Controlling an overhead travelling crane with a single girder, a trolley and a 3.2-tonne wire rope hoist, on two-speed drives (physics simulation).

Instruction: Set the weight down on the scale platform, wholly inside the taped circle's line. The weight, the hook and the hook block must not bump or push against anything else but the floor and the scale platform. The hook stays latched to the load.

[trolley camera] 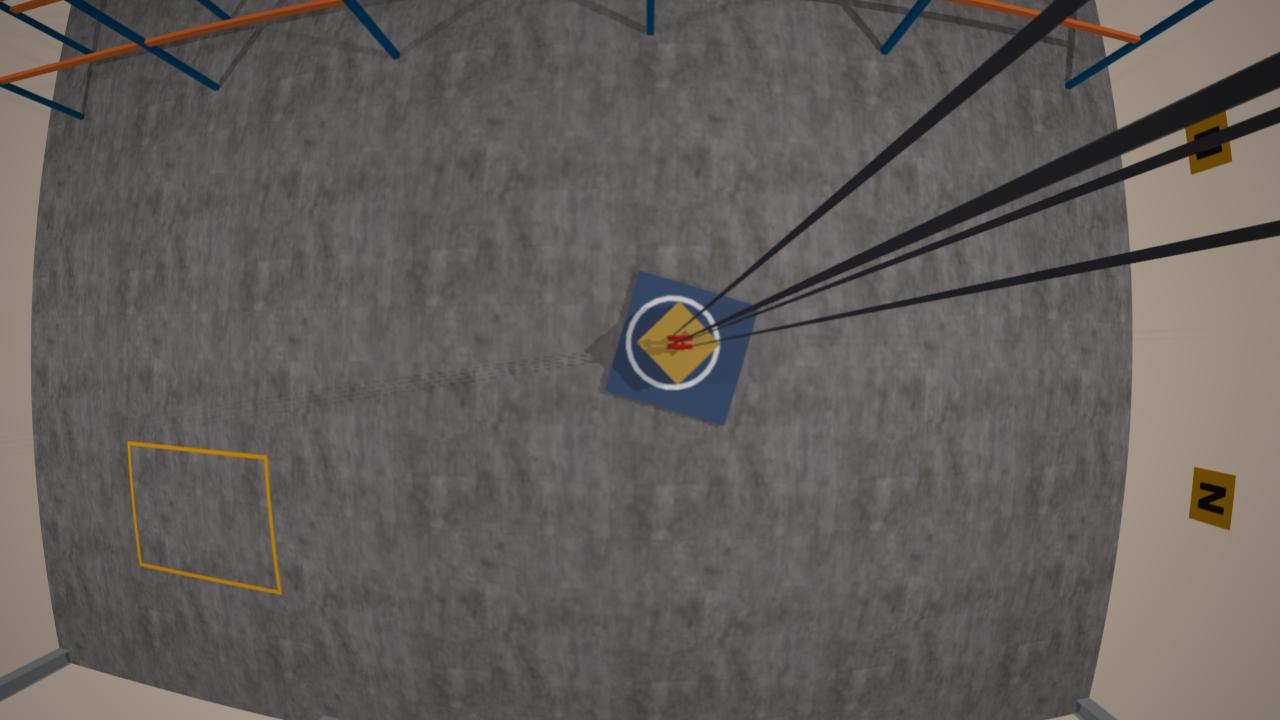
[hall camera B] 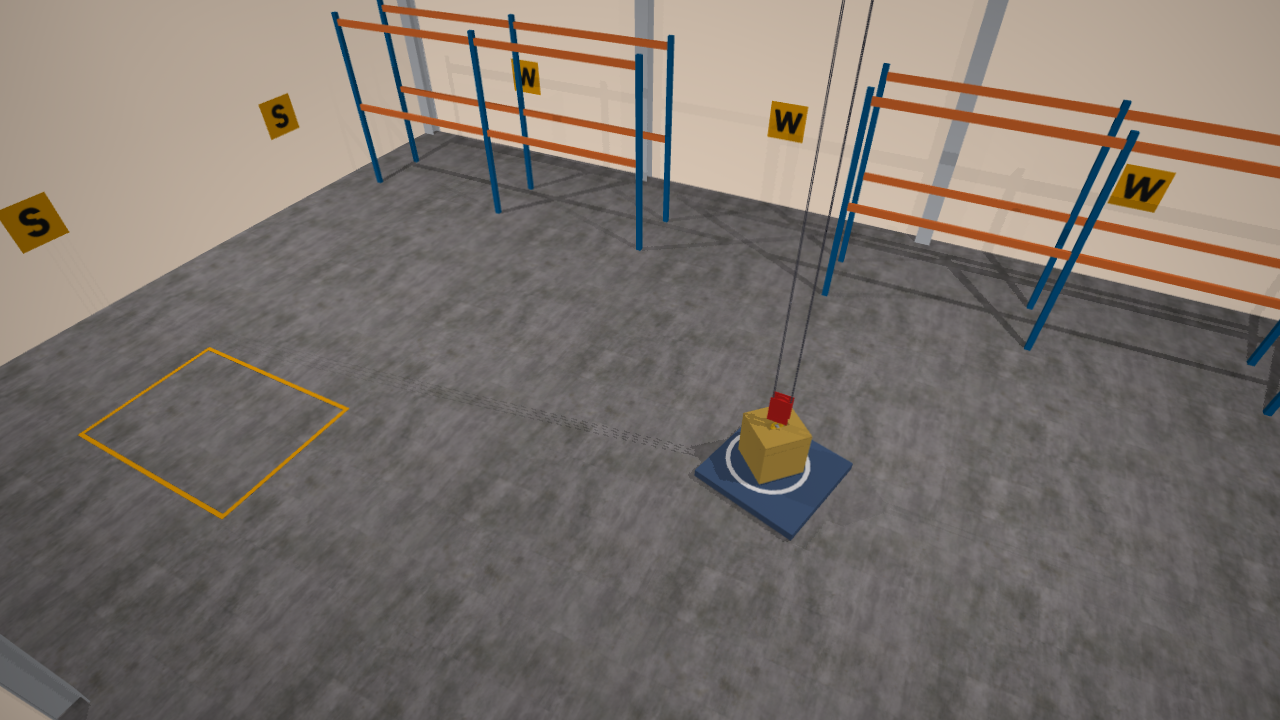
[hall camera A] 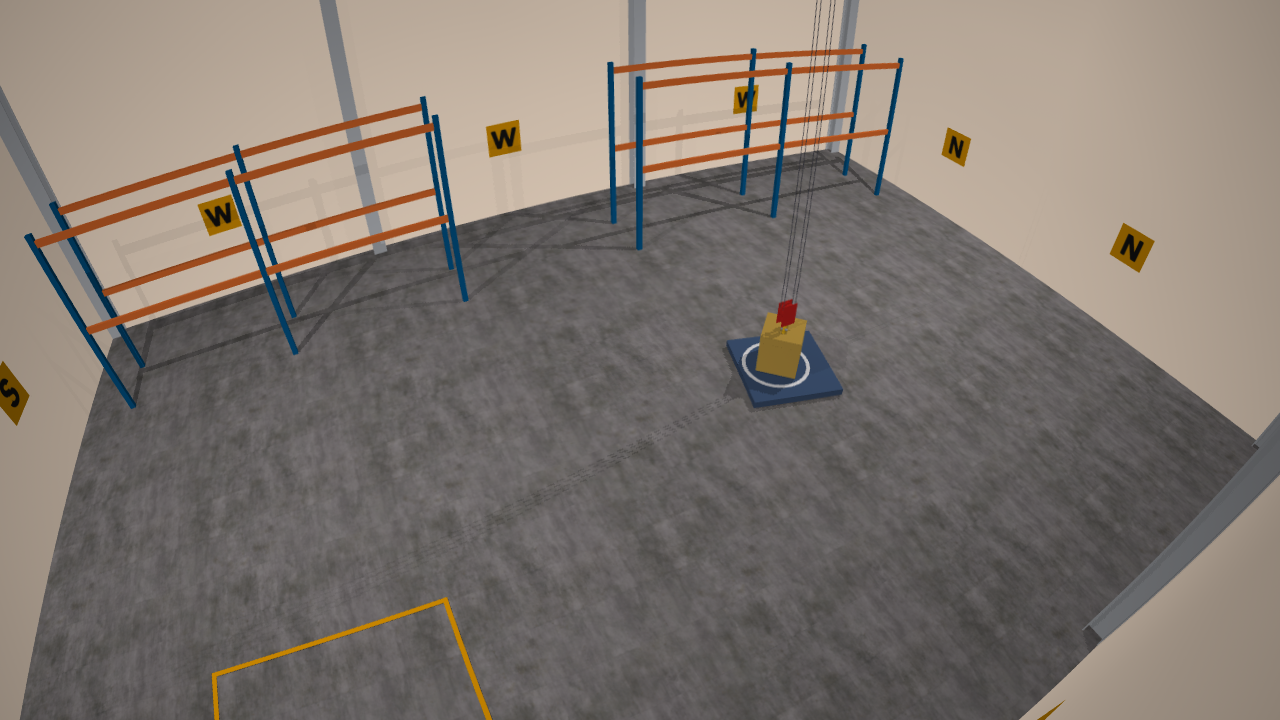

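Observation:
The yellow weight [hall camera A: 778, 356] [hall camera B: 776, 458] [trolley camera: 677, 368] is upright, low over the blue scale platform [hall camera A: 819, 382] [hall camera B: 810, 501] [trolley camera: 707, 404]. Whether its underside touches cannot be told. In the trolley view it sits slightly right of the middle of the white taped circle [hall camera A: 742, 363] [hall camera B: 769, 491] [trolley camera: 627, 342]; its right corner reaches the line there. The red hook block [hall camera A: 786, 312] [hall camera B: 780, 408] [trolley camera: 679, 342] is above the weight, on slightly slanting ropes. My hook [hall camera A: 784, 330] [hall camera B: 775, 425] is shut on the weight's top; the block hides it in the trolley view.
Two blue and orange racks [hall camera A: 639, 179] [hall camera A: 452, 232] [hall camera B: 639, 179] [hall camera B: 1074, 241] stand along the W wall, apart from the weight. A yellow floor outline [hall camera A: 331, 636] [hall camera B: 277, 379] [trolley camera: 196, 449] lies well away from the platform. Grey columns [hall camera A: 637, 134] [hall camera B: 644, 107] stand at the walls.

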